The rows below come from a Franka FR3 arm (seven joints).
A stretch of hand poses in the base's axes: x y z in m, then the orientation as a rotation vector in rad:
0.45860, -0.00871, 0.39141, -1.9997, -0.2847, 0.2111
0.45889, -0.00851, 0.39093, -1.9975, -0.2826, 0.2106
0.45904, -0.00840, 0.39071, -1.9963, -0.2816, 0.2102
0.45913, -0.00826, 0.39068, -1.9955, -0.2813, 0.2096
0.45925, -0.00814, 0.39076, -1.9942, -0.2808, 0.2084
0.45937, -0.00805, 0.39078, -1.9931, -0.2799, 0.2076
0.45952, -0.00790, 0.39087, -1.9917, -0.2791, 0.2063
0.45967, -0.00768, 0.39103, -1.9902, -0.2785, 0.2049
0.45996, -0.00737, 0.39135, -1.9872, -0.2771, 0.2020
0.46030, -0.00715, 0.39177, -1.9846, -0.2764, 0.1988
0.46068, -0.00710, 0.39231, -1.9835, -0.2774, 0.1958
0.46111, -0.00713, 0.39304, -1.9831, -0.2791, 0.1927
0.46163, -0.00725, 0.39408, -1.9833, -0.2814, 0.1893
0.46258, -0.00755, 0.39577, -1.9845, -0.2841, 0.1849
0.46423, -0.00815, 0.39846, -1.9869, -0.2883, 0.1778
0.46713, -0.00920, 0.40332, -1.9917, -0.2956, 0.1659
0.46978, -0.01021, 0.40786, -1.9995, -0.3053, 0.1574
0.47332, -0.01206, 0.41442, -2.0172, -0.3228, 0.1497
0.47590, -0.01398, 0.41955, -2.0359, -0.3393, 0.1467
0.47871, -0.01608, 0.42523, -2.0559, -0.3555, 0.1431
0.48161, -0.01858, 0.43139, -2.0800, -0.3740, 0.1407
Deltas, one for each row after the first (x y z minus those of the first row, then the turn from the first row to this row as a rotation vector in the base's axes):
0.00029, 0.00020, -0.00048, 0.0022, 0.0009, -0.0016
0.00044, 0.00031, -0.00070, 0.0035, 0.0013, -0.0025
0.00053, 0.00045, -0.00073, 0.0044, 0.0011, -0.0029
0.00065, 0.00057, -0.00065, 0.0058, 0.0007, -0.0037
0.00077, 0.00066, -0.00063, 0.0070, 0.0007, -0.0047
0.00092, 0.00081, -0.00054, 0.0086, 0.0004, -0.0058
0.00107, 0.00103, -0.00038, 0.0103, -0.0001, -0.0068
0.00136, 0.00134, -0.00006, 0.0137, -0.0010, -0.0089
0.00170, 0.00156, 0.00036, 0.0168, -0.0025, -0.0108
0.00208, 0.00161, 0.00090, 0.0183, -0.0049, -0.0114
0.00251, 0.00158, 0.00163, 0.0192, -0.0077, -0.0115
0.00303, 0.00146, 0.00267, 0.0195, -0.0112, -0.0114
0.00398, 0.00116, 0.00436, 0.0190, -0.0156, -0.0115
0.00563, 0.00056, 0.00705, 0.0177, -0.0228, -0.0118
0.00853, -0.00049, 0.01191, 0.0146, -0.0351, -0.0121
0.01118, -0.00150, 0.01645, 0.0081, -0.0465, -0.0094
0.01472, -0.00335, 0.02301, -0.0084, -0.0623, -0.0011
0.01730, -0.00527, 0.02814, -0.0267, -0.0744, 0.0084
0.02011, -0.00737, 0.03382, -0.0462, -0.0869, 0.0174
0.02301, -0.00987, 0.03998, -0.0701, -0.1001, 0.0282

